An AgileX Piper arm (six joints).
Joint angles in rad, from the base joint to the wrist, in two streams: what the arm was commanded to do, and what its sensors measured. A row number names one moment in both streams.
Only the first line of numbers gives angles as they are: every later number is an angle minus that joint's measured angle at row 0.
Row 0, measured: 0.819, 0.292, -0.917, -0.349, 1.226, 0.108
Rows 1 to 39, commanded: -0.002, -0.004, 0.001, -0.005, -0.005, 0.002; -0.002, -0.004, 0.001, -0.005, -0.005, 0.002; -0.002, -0.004, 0.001, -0.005, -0.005, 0.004; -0.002, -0.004, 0.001, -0.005, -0.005, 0.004; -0.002, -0.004, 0.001, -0.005, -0.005, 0.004; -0.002, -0.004, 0.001, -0.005, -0.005, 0.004; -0.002, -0.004, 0.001, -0.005, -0.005, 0.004; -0.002, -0.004, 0.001, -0.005, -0.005, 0.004; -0.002, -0.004, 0.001, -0.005, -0.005, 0.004; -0.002, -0.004, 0.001, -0.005, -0.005, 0.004; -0.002, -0.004, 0.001, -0.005, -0.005, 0.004; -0.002, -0.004, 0.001, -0.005, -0.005, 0.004; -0.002, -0.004, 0.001, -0.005, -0.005, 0.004; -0.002, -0.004, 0.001, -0.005, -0.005, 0.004; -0.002, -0.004, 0.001, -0.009, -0.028, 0.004; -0.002, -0.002, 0.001, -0.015, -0.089, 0.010; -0.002, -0.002, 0.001, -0.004, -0.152, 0.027; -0.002, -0.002, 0.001, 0.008, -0.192, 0.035; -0.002, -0.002, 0.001, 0.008, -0.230, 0.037; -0.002, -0.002, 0.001, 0.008, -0.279, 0.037; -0.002, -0.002, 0.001, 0.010, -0.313, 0.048; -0.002, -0.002, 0.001, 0.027, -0.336, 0.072; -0.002, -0.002, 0.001, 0.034, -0.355, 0.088; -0.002, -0.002, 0.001, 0.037, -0.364, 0.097; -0.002, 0.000, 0.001, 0.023, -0.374, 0.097; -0.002, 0.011, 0.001, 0.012, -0.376, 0.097; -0.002, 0.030, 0.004, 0.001, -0.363, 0.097; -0.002, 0.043, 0.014, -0.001, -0.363, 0.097; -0.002, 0.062, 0.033, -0.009, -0.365, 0.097; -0.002, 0.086, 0.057, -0.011, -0.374, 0.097; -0.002, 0.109, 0.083, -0.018, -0.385, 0.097; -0.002, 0.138, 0.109, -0.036, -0.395, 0.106; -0.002, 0.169, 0.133, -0.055, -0.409, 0.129; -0.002, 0.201, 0.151, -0.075, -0.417, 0.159; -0.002, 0.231, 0.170, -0.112, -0.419, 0.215; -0.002, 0.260, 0.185, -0.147, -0.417, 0.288; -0.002, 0.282, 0.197, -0.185, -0.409, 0.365; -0.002, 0.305, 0.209, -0.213, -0.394, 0.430; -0.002, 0.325, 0.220, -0.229, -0.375, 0.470
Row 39, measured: 0.000, 0.248, 0.175, -0.122, -0.399, 0.266
